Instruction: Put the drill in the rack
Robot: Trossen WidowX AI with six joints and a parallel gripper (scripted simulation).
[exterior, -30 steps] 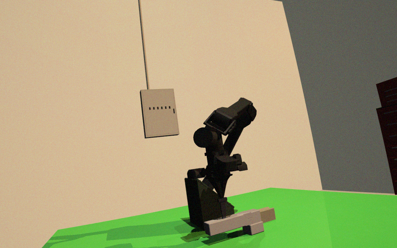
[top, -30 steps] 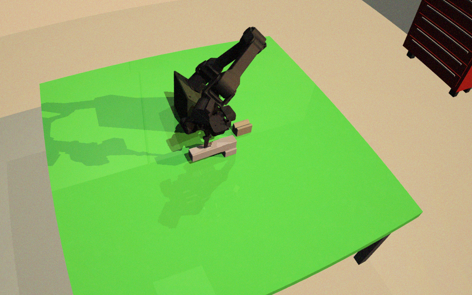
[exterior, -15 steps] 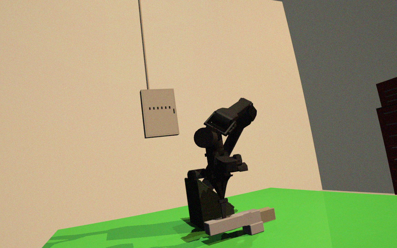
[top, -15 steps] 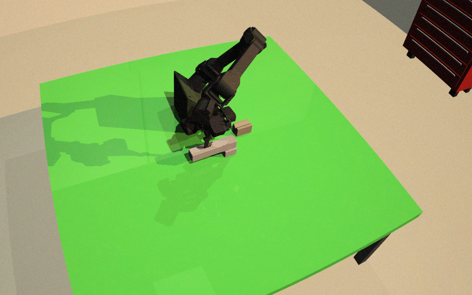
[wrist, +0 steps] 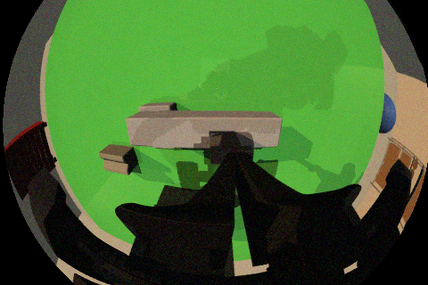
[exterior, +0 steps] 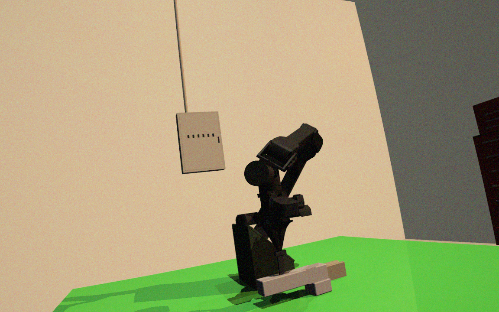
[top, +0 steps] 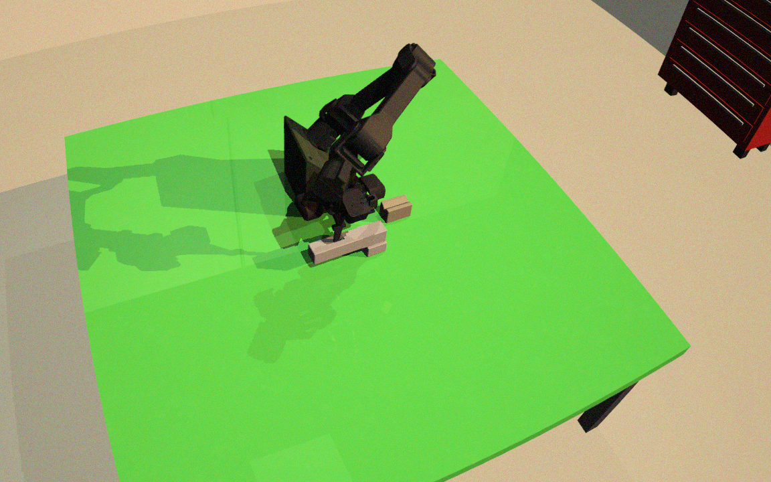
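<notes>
My gripper tip is 3 cm above the dark key. The rest, counted from my gripper tip: grey block 4 cm to the left, 8 cm below; then drill 6 cm to the left, 8 cm below; then brown rack 7 cm behind, 21 cm to the left, 10 cm below.
</notes>
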